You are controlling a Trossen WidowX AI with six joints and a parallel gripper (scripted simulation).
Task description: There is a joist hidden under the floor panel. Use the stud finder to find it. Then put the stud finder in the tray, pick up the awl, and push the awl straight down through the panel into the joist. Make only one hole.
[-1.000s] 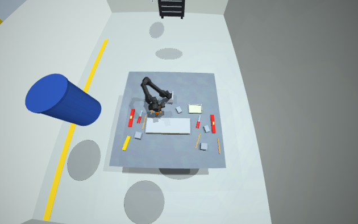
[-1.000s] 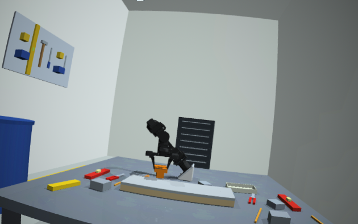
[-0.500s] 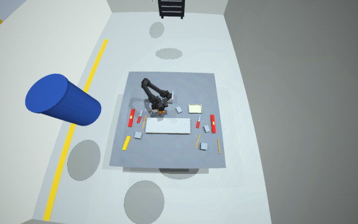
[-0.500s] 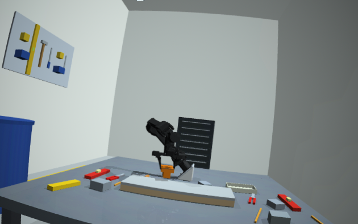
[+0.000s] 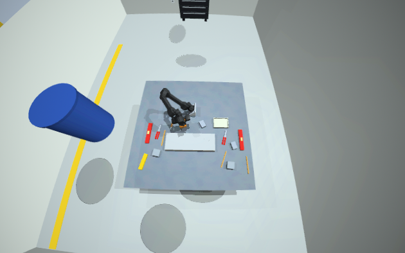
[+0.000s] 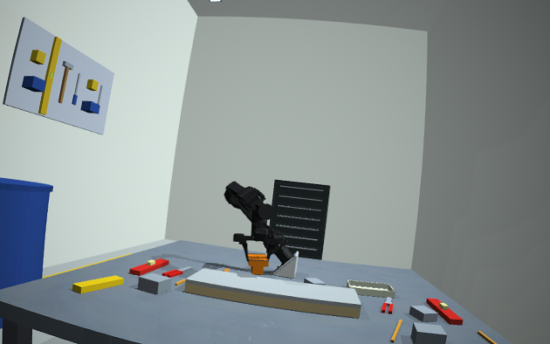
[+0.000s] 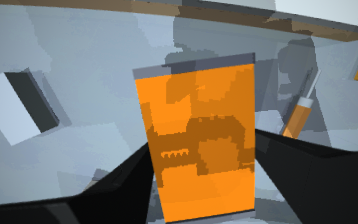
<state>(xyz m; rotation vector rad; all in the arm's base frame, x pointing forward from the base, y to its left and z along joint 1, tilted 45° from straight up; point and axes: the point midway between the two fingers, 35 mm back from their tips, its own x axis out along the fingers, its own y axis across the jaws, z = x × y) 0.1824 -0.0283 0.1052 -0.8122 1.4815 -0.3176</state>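
My gripper tip is 10 mm short of the orange stud finder and 30 mm above it. The rest, counted from my gripper tip: awl (30 mm ahead, 130 mm to the right, 60 mm below); then tray (50 mm behind, 430 mm to the left, 60 mm below); then yellow bar (430 mm ahead, 370 mm to the right, 60 mm below).
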